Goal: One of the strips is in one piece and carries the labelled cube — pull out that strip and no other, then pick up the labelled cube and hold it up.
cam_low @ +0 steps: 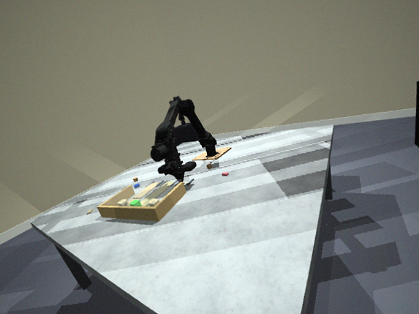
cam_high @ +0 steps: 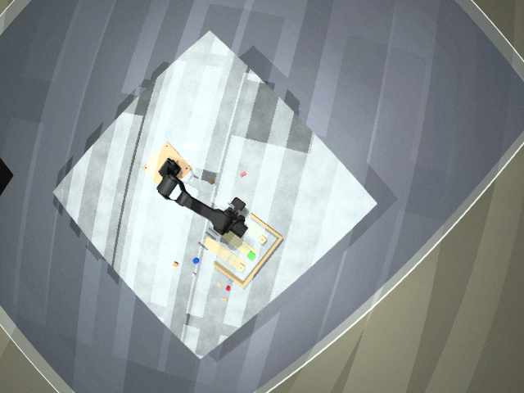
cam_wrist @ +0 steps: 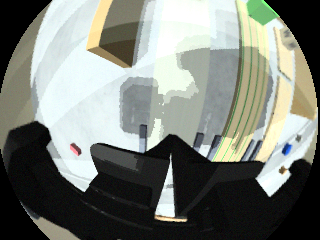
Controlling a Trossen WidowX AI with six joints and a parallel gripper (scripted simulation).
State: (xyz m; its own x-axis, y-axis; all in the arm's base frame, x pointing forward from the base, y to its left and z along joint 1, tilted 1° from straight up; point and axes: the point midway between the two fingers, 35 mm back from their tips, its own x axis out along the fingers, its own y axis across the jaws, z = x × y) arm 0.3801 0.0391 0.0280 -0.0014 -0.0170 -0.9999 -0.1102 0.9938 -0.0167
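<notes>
Right now the pale strip is 9 cm ahead of my gripper tip and 1 cm to the left of it. The rest, counted from my gripper tip: blue disc 3 cm ahead, 31 cm to the right; red piece 24 cm ahead, 30 cm to the right, 1 cm above; pink block 10 cm behind, 19 cm to the left.
</notes>
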